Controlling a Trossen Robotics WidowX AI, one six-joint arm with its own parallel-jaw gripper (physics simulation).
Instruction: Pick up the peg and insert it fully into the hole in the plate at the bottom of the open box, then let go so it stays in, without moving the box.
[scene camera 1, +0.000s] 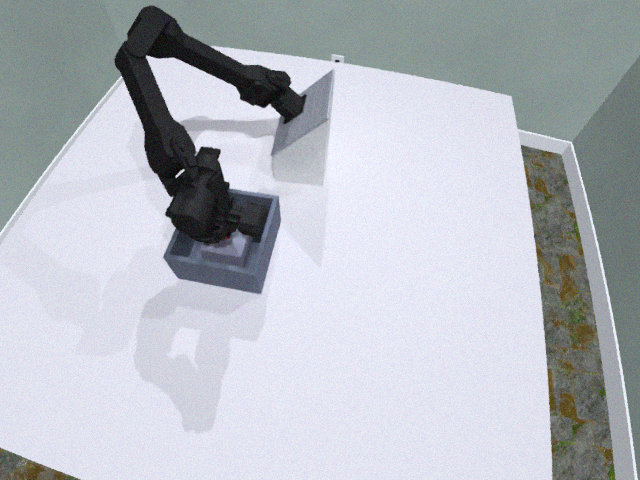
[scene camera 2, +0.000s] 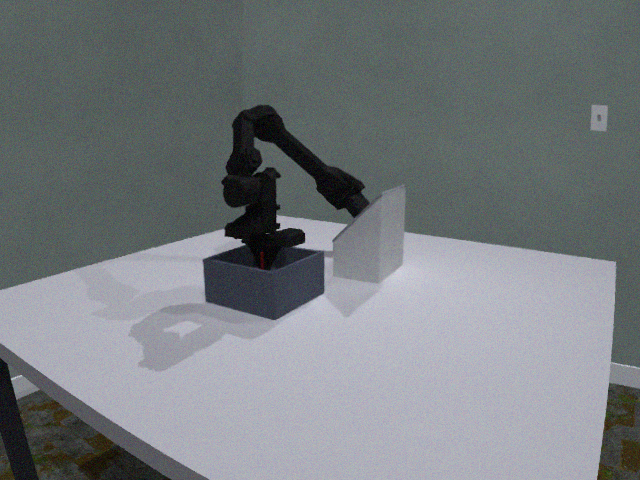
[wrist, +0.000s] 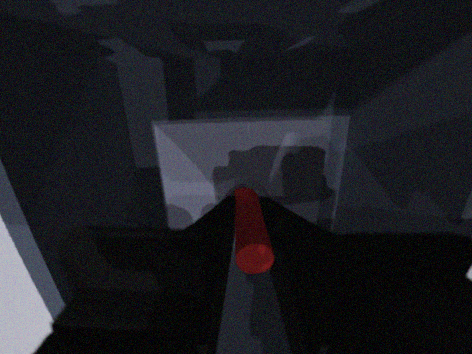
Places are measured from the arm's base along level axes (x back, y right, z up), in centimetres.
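Where they show: gripper, between the fingertips: (wrist: 246, 204); arm's base, origin of its link: (scene camera 1: 295, 109) (scene camera 2: 366, 215).
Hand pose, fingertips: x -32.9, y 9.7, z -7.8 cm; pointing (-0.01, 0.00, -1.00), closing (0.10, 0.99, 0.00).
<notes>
Each offset is from my fingertips to the top centre of the thing. Level surfaces: height alone.
The red peg {dz +4.4, dx +0.0, dy +0.0 cm} (scene camera 1: 227, 238) (scene camera 2: 262, 259) (wrist: 252, 227) is upright or nearly so between the fingertips. My gripper (scene camera 1: 225, 239) (scene camera 2: 263, 263) (wrist: 246, 204) is shut on it, pointing down, with its fingertips inside the open box. The blue-grey box {dz +3.7, dx +0.0, dy -0.2 cm} (scene camera 1: 217, 277) (scene camera 2: 237, 286) stands on the table. The pale plate {dz +0.0, dx +0.0, dy -0.2 cm} (scene camera 1: 222, 256) (wrist: 200, 134) lies at the bottom of the box, below the fingers. In the wrist view a faint round outline, the hole, shows around the peg's far end. Shadow and the fingers partly hide it, and I cannot tell whether the peg's end is inside it.
The box walls surround the fingers closely. A grey wedge-shaped stand (scene camera 1: 299, 167) (scene camera 2: 356, 258) bears the arm's base, behind and to the right of the box. The white table {dz -6.1 cm} (scene camera 1: 413, 310) (scene camera 2: 413, 361) carries both.
</notes>
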